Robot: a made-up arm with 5 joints.
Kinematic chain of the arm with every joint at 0, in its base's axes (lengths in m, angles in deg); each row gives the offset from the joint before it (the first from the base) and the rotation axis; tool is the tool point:
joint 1: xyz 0 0 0.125 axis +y
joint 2: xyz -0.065 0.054 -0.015 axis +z
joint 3: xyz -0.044 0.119 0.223 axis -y
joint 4: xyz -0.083 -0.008 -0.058 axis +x
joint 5: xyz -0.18 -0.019 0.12 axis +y
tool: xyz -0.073 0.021 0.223
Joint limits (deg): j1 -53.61..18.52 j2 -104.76..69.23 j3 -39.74..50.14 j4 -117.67..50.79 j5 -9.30..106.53
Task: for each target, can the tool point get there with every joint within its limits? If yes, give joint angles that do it. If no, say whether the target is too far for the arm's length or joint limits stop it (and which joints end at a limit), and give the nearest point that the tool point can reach.
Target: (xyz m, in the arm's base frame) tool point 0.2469 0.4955 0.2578
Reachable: yes | joints -24.34 -73.65 17.87 -95.47 2.33
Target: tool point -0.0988 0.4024 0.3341
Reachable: yes | joints 1.24 -15.45 42.85 -61.24 76.32
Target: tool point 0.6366 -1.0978 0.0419
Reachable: no: too far | nearest point -0.0251 -0.4033 0.3086 | short by 0.996 m
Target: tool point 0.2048 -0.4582 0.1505
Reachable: no: joint limits stop it (at a limit: joint 1, joint 2, joint 4) | nearest point -0.0091 -0.3415 0.2323 | short by 0.257 m
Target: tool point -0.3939 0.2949 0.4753
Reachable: yes | joints -2.86 36.17 -28.49 -57.30 51.48
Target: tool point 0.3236 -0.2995 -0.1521
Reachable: no: joint limits stop it (at a limit: joint 1, joint 2, joint 3, joint 4) | nearest point 0.2918 -0.0558 -0.0507 | short by 0.266 m
